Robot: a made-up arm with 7 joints.
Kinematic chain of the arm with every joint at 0, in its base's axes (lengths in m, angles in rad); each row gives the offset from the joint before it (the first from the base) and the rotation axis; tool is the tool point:
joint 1: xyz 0 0 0.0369 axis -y
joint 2: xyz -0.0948 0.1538 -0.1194 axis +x
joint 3: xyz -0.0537 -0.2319 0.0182 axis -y
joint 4: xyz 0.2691 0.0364 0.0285 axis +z
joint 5: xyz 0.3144 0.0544 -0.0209 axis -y
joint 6: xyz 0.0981 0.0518 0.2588 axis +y
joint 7: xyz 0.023 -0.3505 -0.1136 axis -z
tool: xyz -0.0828 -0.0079 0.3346
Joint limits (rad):
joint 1: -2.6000..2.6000
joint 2: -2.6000..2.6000
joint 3: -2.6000..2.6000
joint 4: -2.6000..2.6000
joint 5: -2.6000..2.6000
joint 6: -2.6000..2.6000
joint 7: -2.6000..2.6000
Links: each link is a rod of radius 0.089 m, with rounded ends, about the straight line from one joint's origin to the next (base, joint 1, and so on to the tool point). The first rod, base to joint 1, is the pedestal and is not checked.
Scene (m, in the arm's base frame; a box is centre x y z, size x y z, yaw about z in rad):
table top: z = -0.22
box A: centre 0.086 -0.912 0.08 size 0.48 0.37 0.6 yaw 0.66
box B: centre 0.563 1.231 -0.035 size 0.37 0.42 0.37 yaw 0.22
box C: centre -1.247 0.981 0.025 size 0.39 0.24 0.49 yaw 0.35
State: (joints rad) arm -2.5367 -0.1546 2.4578 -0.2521 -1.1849 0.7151 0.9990
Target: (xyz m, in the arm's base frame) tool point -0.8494 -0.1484 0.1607
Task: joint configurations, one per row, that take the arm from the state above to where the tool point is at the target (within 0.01 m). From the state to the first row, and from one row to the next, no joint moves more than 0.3 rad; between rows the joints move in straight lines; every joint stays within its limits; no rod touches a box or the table.
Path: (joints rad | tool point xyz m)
1: -2.4900 0.0762 2.4934 -0.4904 -1.1320 0.6974 0.8078 | 0.9191 -0.6325 0.2678
2: -2.4432 0.3070 2.5289 -0.7287 -1.0790 0.6798 0.6166 | 0.5988 -0.8163 0.5439
3: -2.3965 0.5377 2.5644 -0.9670 -1.0261 0.6621 0.4254 | 0.2032 -0.8206 0.7875
4: -2.3497 0.7685 2.6000 -1.2053 -0.9732 0.6444 0.2341 | -0.1968 -0.6509 0.9371
5: -2.2206 0.8026 2.5564 -1.4461 -1.0081 0.6614 0.3978 | -0.4726 -0.5756 0.8092
6: -2.0914 0.8367 2.5129 -1.6870 -1.0430 0.6783 0.5615 | -0.6855 -0.4601 0.6204
7: -1.9622 0.8707 2.4693 -1.9278 -1.0778 0.6953 0.7252 | -0.8147 -0.3136 0.3945
8: -1.8330 0.9048 2.4258 -2.1686 -1.1127 0.7122 0.8889 | -0.8494 -0.1484 0.1607

